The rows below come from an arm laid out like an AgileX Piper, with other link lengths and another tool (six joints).
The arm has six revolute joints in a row. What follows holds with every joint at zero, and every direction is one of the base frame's.
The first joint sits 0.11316 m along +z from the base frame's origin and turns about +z.
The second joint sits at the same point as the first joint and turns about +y.
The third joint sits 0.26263 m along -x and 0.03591 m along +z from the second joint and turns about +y.
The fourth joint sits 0.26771 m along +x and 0.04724 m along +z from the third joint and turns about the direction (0.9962, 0, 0.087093).
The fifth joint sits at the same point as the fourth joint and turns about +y.
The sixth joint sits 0.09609 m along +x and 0.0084 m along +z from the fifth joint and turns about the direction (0.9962, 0, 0.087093).
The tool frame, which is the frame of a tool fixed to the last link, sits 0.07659 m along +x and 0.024 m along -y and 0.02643 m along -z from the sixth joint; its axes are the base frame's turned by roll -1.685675, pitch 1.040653 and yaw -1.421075 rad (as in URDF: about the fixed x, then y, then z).
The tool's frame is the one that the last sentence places.
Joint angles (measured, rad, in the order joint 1, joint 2, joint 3, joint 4, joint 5, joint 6), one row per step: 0.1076, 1.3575, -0.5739, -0.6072, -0.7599, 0.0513; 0.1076, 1.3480, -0.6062, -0.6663, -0.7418, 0.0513; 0.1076, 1.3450, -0.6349, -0.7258, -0.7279, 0.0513; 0.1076, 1.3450, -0.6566, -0.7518, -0.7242, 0.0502; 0.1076, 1.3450, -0.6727, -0.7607, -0.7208, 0.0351; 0.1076, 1.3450, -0.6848, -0.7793, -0.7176, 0.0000; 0.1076, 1.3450, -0.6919, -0.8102, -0.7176, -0.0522; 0.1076, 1.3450, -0.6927, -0.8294, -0.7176, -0.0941; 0.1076, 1.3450, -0.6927, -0.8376, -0.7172, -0.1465; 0.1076, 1.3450, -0.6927, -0.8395, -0.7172, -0.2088; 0.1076, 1.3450, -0.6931, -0.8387, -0.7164, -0.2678; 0.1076, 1.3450, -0.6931, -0.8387, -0.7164, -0.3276; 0.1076, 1.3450, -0.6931, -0.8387, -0.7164, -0.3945; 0.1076, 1.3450, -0.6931, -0.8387, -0.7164, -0.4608
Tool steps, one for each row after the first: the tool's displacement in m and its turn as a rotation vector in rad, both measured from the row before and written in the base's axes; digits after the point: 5 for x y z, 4 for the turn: 0.00304, 0.00388, 0.01195, -0.0496, -0.0328, 0.0286; 0.00267, 0.00389, 0.00871, -0.0505, -0.0266, 0.0283; 0.00262, 0.00198, 0.00738, -0.0215, -0.0219, 0.0129; 0.00233, 0.00041, 0.00632, -0.0198, -0.0227, 0.0033; 0.00150, 0.00089, 0.00517, -0.0449, -0.0309, 0.0089; 0.00033, 0.00201, 0.00378, -0.0683, -0.0392, 0.0176; -0.00030, 0.00122, 0.00124, -0.0504, -0.0265, 0.0113; -0.00003, 0.00038, 0.00173, -0.0498, -0.0308, 0.0057; 0.00013, 0.00002, 0.00245, -0.0523, -0.0363, 0.0030; 0.00021, -0.00014, 0.00250, -0.0477, -0.0340, 0.0010; 0.00001, 0.00012, 0.00244, -0.0487, -0.0346, 0.0020; -0.00008, 0.00027, 0.00271, -0.0545, -0.0388, 0.0022; -0.00019, 0.00041, 0.00267, -0.0540, -0.0384, 0.0022
